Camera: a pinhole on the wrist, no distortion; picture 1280 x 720 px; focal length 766.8 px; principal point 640.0 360.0 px. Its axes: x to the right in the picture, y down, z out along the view. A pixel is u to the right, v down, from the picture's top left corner.
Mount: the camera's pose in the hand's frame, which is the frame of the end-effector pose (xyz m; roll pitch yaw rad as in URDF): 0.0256 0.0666 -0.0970 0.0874 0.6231 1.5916
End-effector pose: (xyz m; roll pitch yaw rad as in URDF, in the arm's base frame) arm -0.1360 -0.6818 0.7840 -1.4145 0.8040 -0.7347
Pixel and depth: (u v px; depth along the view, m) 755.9 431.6 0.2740
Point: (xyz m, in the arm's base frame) -0.1599 -0.4693 0.6019
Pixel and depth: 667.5 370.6 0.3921
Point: -0.0822 -0.3834 0.5611
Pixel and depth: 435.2 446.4 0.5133
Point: 0.0599 -0.2694 0.6454
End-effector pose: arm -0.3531 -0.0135 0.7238 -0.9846 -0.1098 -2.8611
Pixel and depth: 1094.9 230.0 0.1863
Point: -0.4057 -0.1693 0.5056
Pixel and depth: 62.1 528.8 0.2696
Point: -0.2693 -0.2357 0.8066
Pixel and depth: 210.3 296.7 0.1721
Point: -0.3711 -0.1540 0.7103
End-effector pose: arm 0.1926 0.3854 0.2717 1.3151 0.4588 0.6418
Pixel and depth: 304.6 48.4 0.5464
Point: 0.7513 0.2950 0.4086
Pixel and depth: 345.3 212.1 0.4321
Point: 0.5606 0.3026 0.4430
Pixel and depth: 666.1 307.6 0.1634
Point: 0.2804 0.4658 0.4011
